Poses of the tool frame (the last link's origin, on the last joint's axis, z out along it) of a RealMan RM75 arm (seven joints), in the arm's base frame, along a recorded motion.
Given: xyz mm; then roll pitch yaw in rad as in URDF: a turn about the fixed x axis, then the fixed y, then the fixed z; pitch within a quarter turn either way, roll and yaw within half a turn.
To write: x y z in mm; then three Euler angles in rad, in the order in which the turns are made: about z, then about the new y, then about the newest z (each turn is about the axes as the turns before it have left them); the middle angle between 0 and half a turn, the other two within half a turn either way. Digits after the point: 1 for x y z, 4 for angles.
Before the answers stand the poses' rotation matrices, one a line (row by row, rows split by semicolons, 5 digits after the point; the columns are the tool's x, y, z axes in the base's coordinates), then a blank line. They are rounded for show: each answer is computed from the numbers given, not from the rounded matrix.
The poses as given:
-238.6 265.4 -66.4 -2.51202 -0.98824 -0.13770
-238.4 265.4 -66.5 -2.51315 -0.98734 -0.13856
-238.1 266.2 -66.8 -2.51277 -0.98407 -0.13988
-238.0 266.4 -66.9 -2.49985 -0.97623 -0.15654
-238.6 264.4 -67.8 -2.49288 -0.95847 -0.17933
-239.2 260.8 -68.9 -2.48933 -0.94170 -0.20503
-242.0 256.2 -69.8 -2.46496 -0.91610 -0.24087
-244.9 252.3 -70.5 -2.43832 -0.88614 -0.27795
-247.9 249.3 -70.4 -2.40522 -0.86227 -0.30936
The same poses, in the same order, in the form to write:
0.54495 0.37608 0.74939; -0.07552 -0.86812 0.49058; 0.83506 -0.32393 -0.44468
0.54563 0.37420 0.74984; -0.07609 -0.86896 0.48901; 0.83456 -0.32387 -0.44566
0.54823 0.37228 0.74890; -0.07719 -0.86911 0.48855; 0.83276 -0.32565 -0.44774
0.55330 0.36492 0.74879; -0.08733 -0.86857 0.48782; 0.82839 -0.33530 -0.44871
0.56556 0.34433 0.74939; -0.10252 -0.87227 0.47816; 0.81831 -0.34726 -0.45801
0.57609 0.31870 0.75269; -0.11980 -0.87799 0.46345; 0.80856 -0.35716 -0.46762
0.59134 0.29637 0.74999; -0.14526 -0.87566 0.46056; 0.79323 -0.38129 -0.47476
0.60814 0.27246 0.74561; -0.17352 -0.87092 0.45978; 0.77464 -0.40899 -0.48236
0.61983 0.26019 0.74035; -0.19811 -0.86100 0.46844; 0.75932 -0.43702 -0.48212

-238.6 265.4 -66.4 0.5796 2.0316 -2.7715
-238.4 265.4 -66.5 0.5779 2.0327 -2.7714
-238.1 266.2 -66.8 0.5780 2.0350 -2.7688
-238.0 266.4 -66.9 0.5774 2.0361 -2.7570
-238.6 264.4 -67.8 0.5679 2.0466 -2.7403
-239.2 260.8 -68.9 0.5519 2.0574 -2.7256
-242.0 256.2 -69.8 0.5507 2.0655 -2.6935
-244.9 252.3 -70.5 0.5526 2.0741 -2.6558
-247.9 249.3 -70.4 0.5641 2.0739 -2.6193

